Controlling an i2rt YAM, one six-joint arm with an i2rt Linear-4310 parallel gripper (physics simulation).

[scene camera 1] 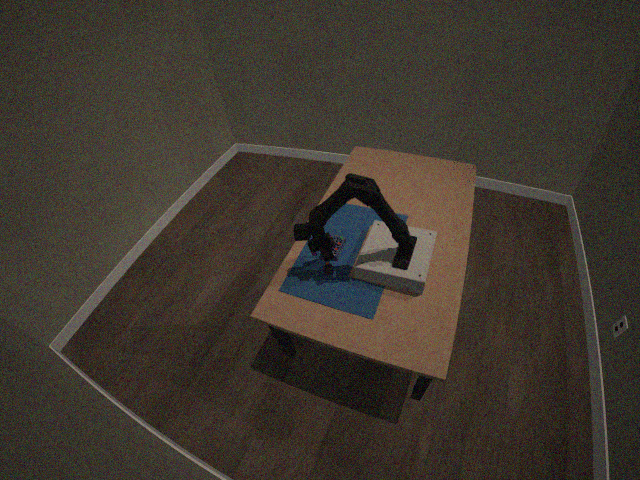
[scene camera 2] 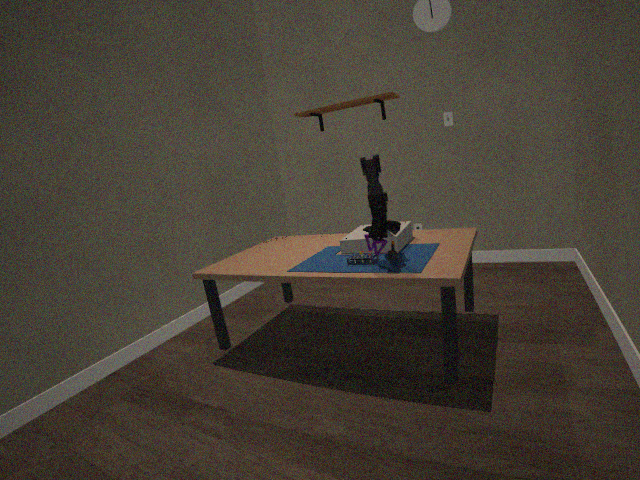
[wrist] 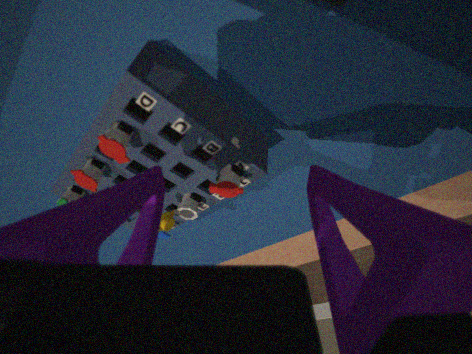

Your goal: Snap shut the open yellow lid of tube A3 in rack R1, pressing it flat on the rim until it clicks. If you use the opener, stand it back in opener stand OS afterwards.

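Frame: origin at the arm's base, x back, y right, z up, level; metres.
Seen in the pictures: gripper, between the fingertips: (scene camera 2: 373, 252) (wrist: 235, 176); arm's base, origin of its link: (scene camera 1: 405, 252).
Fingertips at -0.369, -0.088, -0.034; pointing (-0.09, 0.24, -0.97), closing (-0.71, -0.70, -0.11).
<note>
Offsets run from my fingertips to a thing's middle, as dx, dy, dz. "spot": to the spot under its first point. Level surfaces: height alone.
Rack R1 {+0.018, +0.070, -0.019} (scene camera 2: 361, 260) (wrist: 172, 80) is a dark block with rows of square holes on the blue mat. In the wrist view a yellow lid {-0.003, +0.063, +0.002} (wrist: 167, 221) shows at its lower edge, beside a pale ring {spot: -0.013, +0.059, -0.009} (wrist: 187, 214) on a grey tube. The yellow lid looks raised, but its hinge and exact hole are too blurred to tell. My gripper (scene camera 2: 375, 254) (wrist: 235, 176) is open and empty above the rack, with its purple fingers wide apart. The left finger partly covers the rack near the yellow lid. A dark stand with an orange-topped tool {+0.055, -0.075, -0.002} (scene camera 2: 392, 246), possibly the opener in OS, is beside the rack.
Red lids (wrist: 113, 149) (wrist: 84, 181) (wrist: 226, 190) sit on other tubes. A green lid {+0.046, +0.115, -0.006} (wrist: 62, 202) and a blue one {spot: -0.016, +0.089, -0.005} (wrist: 164, 234) partly show. The arm stands on a white box (scene camera 1: 423, 253) behind the blue mat {dz -0.047} (scene camera 1: 356, 304). The table {dz -0.051} (scene camera 1: 413, 335) edge lies beyond the mat.
</note>
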